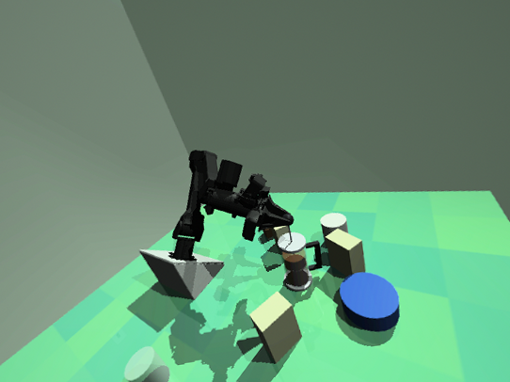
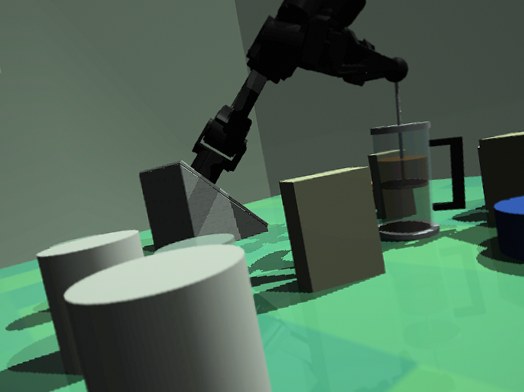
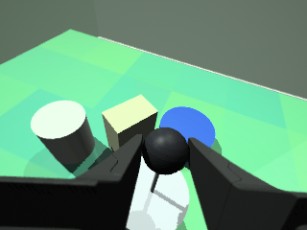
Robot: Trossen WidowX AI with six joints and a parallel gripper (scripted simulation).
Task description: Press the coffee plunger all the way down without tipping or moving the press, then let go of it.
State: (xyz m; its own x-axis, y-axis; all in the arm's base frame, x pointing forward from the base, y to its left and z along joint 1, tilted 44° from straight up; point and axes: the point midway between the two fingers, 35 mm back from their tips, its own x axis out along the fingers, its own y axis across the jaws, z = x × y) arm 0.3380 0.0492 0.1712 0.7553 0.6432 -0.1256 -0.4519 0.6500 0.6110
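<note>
The glass coffee press is 110 mm below my gripper tip and 10 mm to the left of it. The rest, counted from my gripper tip: blue disc (200 mm below, 170 mm ahead, 10 mm to the right).
</note>
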